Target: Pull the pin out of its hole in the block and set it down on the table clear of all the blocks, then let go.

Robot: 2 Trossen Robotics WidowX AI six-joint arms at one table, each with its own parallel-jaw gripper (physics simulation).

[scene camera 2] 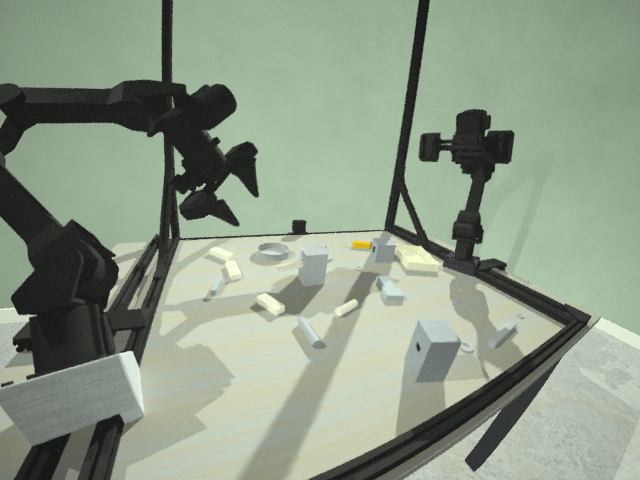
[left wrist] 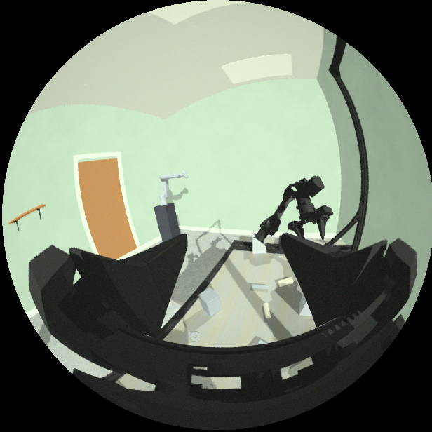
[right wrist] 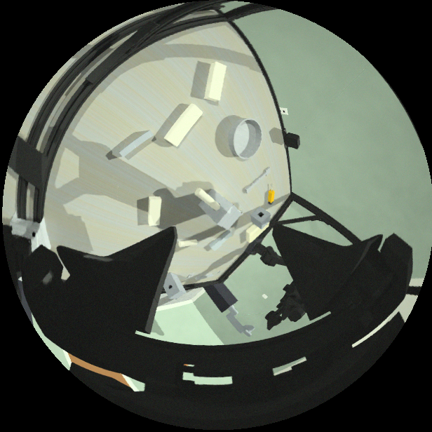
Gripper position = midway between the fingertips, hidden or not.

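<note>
Scene camera 2 shows the left gripper (scene camera 2: 455, 139) and the right gripper (scene camera 2: 248, 210), together with a cream tray (scene camera 2: 413, 257). In the left wrist view the left gripper (left wrist: 235, 238) is visible, as is the right gripper (left wrist: 313, 241). The right wrist view, too, takes in both the left gripper (right wrist: 274, 324) and the right gripper (right wrist: 226, 230).
</note>
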